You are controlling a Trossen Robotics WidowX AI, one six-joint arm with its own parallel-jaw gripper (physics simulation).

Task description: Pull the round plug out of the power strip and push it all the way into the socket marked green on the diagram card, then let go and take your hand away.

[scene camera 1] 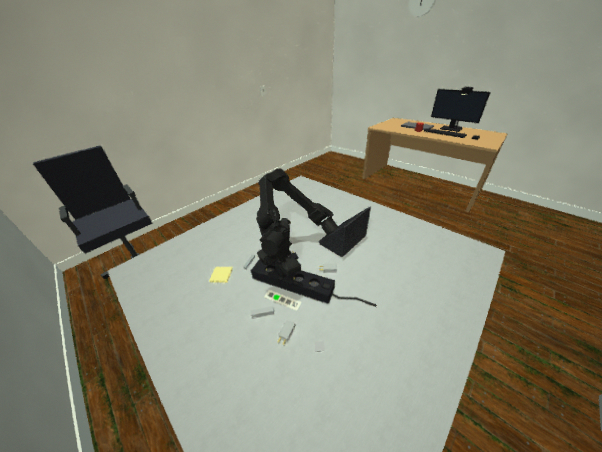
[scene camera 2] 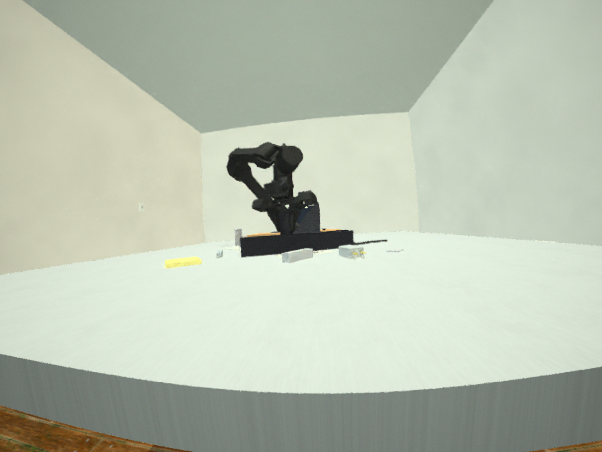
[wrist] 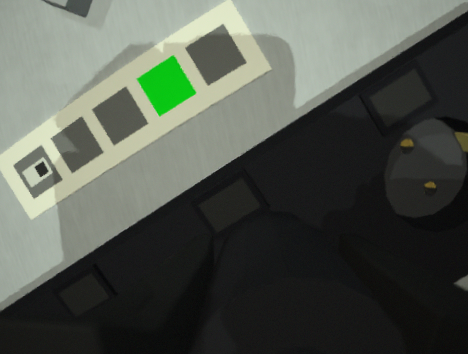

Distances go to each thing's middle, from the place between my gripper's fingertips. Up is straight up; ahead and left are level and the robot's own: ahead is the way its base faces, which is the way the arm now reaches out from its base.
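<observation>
The black power strip (scene camera 2: 273, 244) is 4 cm behind my hand, 10 cm to the left of it and 4 cm below it. As for the diagram card (wrist: 215, 55), my hand is 6 cm short of it, 5 cm to the right of it and 6 cm above it.
</observation>
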